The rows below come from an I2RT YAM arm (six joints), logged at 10 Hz.
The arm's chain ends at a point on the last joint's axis. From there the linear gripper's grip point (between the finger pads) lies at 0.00 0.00 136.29 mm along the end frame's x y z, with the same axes.
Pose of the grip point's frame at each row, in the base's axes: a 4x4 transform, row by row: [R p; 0 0 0 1], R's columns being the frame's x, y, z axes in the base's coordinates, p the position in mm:
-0.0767, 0.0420, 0.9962, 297.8; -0.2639, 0.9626, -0.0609, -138.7; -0.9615, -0.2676, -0.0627, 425.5; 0, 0, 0, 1
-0.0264, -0.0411, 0.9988, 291.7; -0.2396, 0.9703, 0.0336, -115.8; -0.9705, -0.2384, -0.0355, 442.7; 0, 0, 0, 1
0.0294, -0.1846, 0.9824, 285.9; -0.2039, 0.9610, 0.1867, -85.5; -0.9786, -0.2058, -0.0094, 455.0; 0, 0, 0, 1
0.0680, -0.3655, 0.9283, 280.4; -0.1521, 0.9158, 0.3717, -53.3; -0.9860, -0.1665, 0.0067, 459.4; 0, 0, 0, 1
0.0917, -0.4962, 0.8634, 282.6; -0.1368, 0.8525, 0.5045, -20.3; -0.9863, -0.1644, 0.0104, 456.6; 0, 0, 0, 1
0.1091, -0.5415, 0.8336, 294.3; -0.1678, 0.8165, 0.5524, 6.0; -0.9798, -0.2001, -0.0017, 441.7; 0, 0, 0, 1
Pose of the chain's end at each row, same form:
-0.0767, 0.0420, 0.9962, 162.0; -0.2639, 0.9626, -0.0609, -130.4; -0.9615, -0.2676, -0.0627, 434.0; 0, 0, 0, 1
-0.0264, -0.0411, 0.9988, 155.6; -0.2396, 0.9703, 0.0336, -120.4; -0.9705, -0.2384, -0.0355, 447.5; 0, 0, 0, 1
0.0294, -0.1846, 0.9824, 152.0; -0.2039, 0.9610, 0.1867, -110.9; -0.9786, -0.2058, -0.0094, 456.3; 0, 0, 0, 1
0.0680, -0.3655, 0.9283, 153.9; -0.1521, 0.9158, 0.3717, -104.0; -0.9860, -0.1665, 0.0067, 458.5; 0, 0, 0, 1
0.0917, -0.4962, 0.8634, 164.9; -0.1368, 0.8525, 0.5045, -89.1; -0.9863, -0.1644, 0.0104, 455.2; 0, 0, 0, 1
0.1091, -0.5415, 0.8336, 180.7; -0.1678, 0.8165, 0.5524, -69.3; -0.9798, -0.2001, -0.0017, 441.9; 0, 0, 0, 1

